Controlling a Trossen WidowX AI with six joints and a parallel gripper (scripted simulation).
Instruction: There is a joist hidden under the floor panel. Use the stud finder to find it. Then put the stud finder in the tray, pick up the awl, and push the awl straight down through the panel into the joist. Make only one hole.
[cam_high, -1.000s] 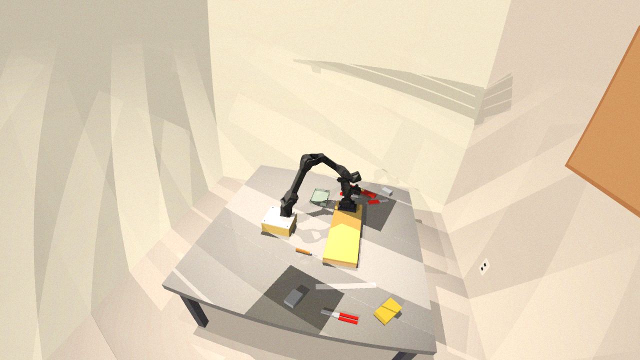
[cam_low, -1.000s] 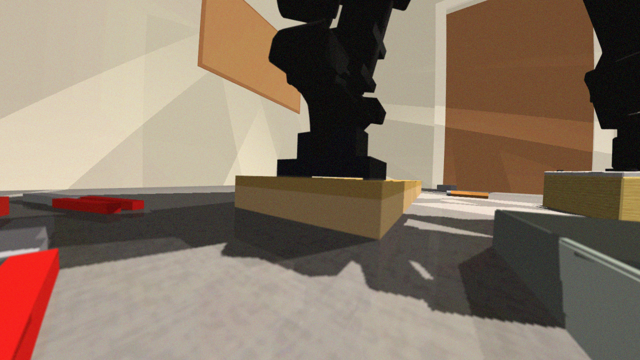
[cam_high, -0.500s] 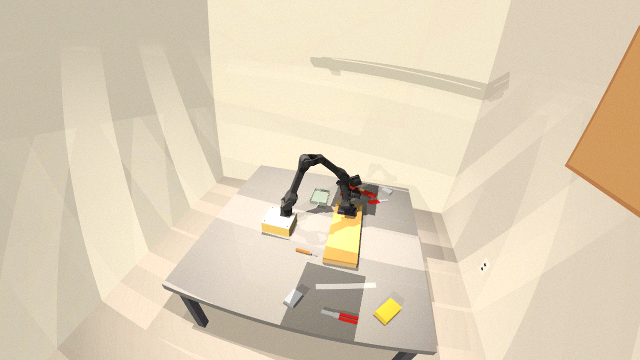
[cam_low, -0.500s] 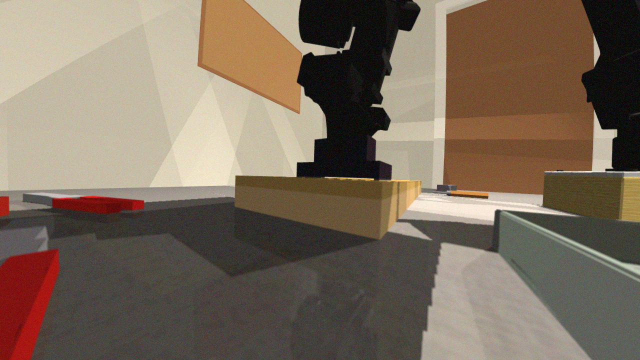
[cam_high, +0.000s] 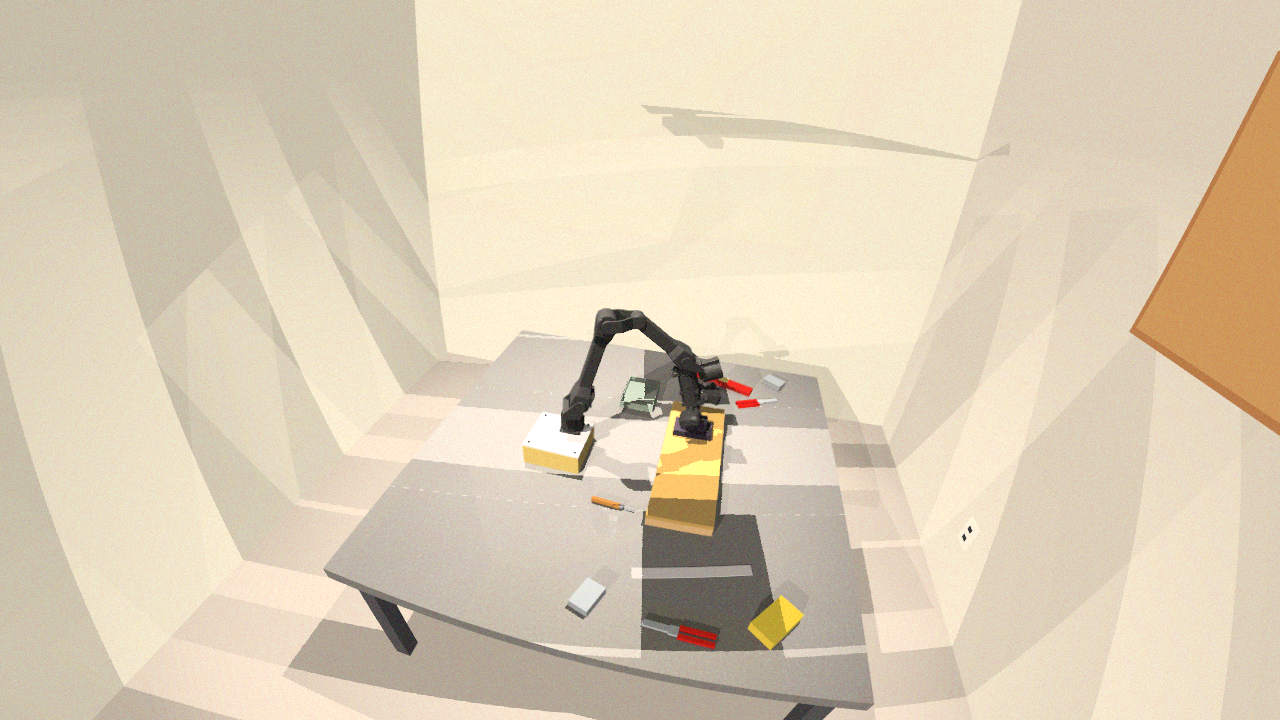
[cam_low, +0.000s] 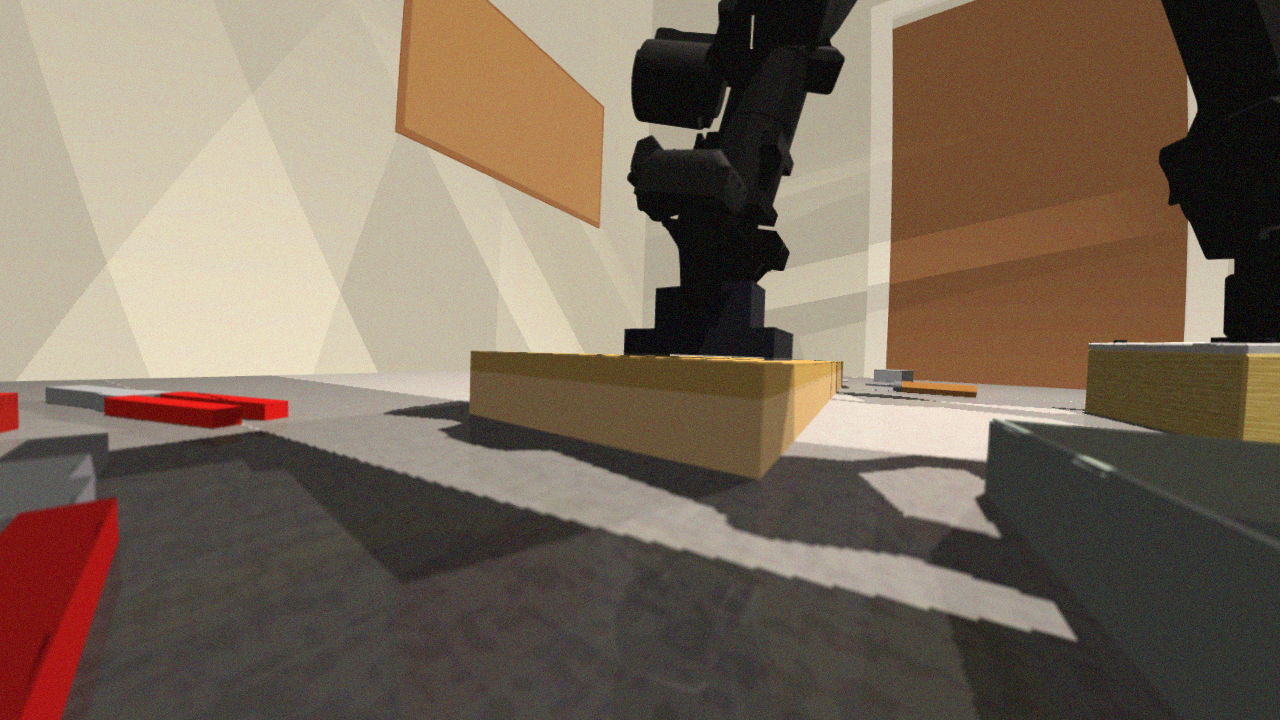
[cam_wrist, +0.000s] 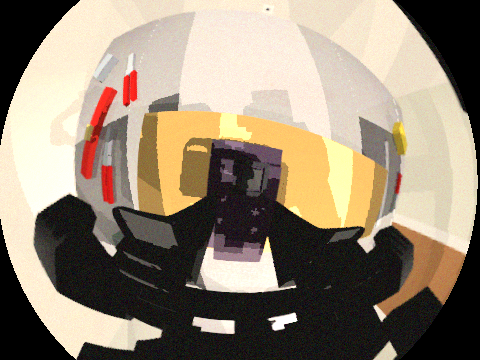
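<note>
Right now the pale green tray is 21 cm to the left of my gripper tip, 20 cm behind it and 5 cm below it. The rest, counted from my gripper tip: white strip: 50 cm to the right, 6 cm below, 2 cm ahead; then stud finder: 2 cm above, 1 cm ahead; then awl: 32 cm to the right, 19 cm behind, 6 cm below.
</note>
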